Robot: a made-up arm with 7 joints.
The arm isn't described. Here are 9 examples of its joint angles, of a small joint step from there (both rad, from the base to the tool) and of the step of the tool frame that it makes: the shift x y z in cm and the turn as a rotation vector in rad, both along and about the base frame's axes.
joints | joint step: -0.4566 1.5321 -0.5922 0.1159 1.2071 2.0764 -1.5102 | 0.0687 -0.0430 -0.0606 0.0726 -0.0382 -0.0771 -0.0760
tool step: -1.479 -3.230 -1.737 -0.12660 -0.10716 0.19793
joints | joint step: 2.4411 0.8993 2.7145 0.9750 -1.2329 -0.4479 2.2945 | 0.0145 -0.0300 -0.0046 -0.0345 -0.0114 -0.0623 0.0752
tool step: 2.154 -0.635 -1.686 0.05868 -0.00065 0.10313
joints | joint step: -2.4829 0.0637 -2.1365 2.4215 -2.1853 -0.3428 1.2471 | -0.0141 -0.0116 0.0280 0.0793 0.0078 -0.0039 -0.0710
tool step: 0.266 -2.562 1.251 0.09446 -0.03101 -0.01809
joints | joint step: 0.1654 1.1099 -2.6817 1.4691 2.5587 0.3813 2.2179 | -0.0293 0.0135 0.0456 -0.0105 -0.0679 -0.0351 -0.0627
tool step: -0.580 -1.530 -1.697 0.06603 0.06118 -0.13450
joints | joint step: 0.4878 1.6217 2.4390 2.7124 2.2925 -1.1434 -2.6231 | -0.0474 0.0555 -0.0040 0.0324 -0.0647 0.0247 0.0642
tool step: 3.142 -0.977 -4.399 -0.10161 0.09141 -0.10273
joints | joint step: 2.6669 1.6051 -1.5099 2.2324 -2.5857 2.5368 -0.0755 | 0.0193 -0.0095 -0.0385 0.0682 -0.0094 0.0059 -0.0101
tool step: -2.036 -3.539 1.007 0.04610 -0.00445 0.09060
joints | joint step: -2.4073 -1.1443 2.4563 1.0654 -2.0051 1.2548 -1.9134 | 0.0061 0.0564 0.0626 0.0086 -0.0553 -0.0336 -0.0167
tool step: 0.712 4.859 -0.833 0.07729 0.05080 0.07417
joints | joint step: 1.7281 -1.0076 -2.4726 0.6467 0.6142 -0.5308 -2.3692 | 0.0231 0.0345 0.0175 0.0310 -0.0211 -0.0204 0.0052
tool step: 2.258 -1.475 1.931 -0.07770 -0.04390 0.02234
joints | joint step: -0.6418 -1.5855 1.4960 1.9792 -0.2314 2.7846 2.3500 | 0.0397 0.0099 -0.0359 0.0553 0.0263 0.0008 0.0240
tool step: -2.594 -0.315 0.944 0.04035 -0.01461 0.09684
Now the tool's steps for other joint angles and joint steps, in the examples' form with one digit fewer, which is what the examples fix.
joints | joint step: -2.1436 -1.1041 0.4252 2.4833 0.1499 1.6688 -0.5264 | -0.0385 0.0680 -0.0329 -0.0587 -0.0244 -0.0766 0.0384
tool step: -3.39 -4.98 3.66 0.0065 -0.1071 -0.0582
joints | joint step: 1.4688 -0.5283 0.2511 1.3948 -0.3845 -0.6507 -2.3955 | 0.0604 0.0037 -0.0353 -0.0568 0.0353 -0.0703 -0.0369
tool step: 1.12 0.61 -1.14 0.0132 0.0254 0.0371
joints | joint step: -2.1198 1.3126 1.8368 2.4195 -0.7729 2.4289 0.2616 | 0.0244 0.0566 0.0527 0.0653 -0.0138 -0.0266 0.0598
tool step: -0.15 -0.96 -1.03 0.0375 -0.0547 -0.0882
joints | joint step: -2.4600 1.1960 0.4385 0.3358 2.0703 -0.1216 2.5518 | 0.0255 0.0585 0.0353 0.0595 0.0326 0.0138 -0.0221
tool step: 1.82 -1.24 -0.97 -0.0277 -0.0336 -0.0046
